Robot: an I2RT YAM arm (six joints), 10 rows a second.
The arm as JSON. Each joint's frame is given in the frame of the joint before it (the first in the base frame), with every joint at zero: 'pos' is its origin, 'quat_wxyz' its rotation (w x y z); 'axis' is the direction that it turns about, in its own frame. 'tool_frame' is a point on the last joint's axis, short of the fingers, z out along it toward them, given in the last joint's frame.
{
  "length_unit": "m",
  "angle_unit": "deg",
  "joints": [
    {
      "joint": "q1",
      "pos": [
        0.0,
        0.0,
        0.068
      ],
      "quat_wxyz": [
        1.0,
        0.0,
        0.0,
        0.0
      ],
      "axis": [
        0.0,
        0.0,
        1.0
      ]
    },
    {
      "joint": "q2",
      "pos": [
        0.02,
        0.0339,
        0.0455
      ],
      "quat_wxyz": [
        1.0,
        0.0,
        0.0,
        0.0
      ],
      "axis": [
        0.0,
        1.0,
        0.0
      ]
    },
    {
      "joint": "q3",
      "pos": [
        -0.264,
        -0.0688,
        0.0
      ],
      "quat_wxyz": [
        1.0,
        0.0,
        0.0,
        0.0
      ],
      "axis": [
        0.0,
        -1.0,
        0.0
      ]
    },
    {
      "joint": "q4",
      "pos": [
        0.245,
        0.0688,
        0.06
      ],
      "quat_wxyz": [
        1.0,
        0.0,
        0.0,
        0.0
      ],
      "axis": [
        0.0,
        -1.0,
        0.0
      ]
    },
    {
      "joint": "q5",
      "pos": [
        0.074,
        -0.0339,
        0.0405
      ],
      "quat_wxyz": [
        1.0,
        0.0,
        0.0,
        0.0
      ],
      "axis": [
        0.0,
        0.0,
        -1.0
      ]
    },
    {
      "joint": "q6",
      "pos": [
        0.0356,
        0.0,
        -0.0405
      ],
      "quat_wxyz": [
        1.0,
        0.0,
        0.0,
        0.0
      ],
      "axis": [
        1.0,
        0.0,
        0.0
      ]
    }
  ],
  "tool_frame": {
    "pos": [
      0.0,
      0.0,
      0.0
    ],
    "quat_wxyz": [
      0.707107,
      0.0,
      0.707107,
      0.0
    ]
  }
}
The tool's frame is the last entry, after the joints.
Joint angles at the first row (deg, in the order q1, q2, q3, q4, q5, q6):
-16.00 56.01 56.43 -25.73 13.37 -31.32
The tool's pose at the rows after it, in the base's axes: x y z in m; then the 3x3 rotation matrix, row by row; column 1 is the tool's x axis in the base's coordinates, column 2 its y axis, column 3 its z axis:
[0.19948 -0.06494 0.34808], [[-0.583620 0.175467 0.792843], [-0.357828 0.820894 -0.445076], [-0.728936 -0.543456 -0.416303]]
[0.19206 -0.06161 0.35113], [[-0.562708 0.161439 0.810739], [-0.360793 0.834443 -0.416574], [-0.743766 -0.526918 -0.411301]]
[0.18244 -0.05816 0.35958], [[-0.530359 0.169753 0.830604], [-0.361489 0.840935 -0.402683], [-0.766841 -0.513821 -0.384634]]
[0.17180 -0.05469 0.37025], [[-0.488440 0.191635 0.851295], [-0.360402 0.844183 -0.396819], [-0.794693 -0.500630 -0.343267]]
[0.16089 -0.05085 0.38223], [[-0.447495 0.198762 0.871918], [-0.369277 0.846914 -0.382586], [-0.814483 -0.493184 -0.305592]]
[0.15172 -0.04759 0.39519], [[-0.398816 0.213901 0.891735], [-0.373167 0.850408 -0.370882], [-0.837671 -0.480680 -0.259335]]
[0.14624 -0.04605 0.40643], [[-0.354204 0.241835 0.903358], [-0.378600 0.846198 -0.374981], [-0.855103 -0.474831 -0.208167]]
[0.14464 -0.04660 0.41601], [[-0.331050 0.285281 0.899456], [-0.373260 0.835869 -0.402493], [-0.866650 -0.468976 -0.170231]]
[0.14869 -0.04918 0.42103], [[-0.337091 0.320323 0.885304], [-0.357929 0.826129 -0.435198], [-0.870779 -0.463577 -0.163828]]
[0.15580 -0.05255 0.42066], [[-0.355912 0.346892 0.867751], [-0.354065 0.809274 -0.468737], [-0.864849 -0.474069 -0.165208]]
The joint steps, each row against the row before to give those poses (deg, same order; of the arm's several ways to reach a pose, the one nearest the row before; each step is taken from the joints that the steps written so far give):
0.00 -1.28 -0.44 -0.72 -1.29 0.24
0.01 -1.78 -0.10 -1.19 -1.88 0.42
-0.01 -2.17 0.60 -1.00 -1.10 0.66
0.00 -2.31 0.84 -0.53 -0.66 0.90
0.00 -2.00 1.49 -1.12 -1.12 0.27
0.01 -1.44 1.75 -0.38 -0.96 0.70
0.00 -0.73 1.38 0.93 0.04 0.46
0.00 0.25 1.49 0.95 1.60 0.64
-0.05 1.40 1.36 0.37 2.00 0.68
0.02 1.51 0.20 1.15 2.18 -0.31

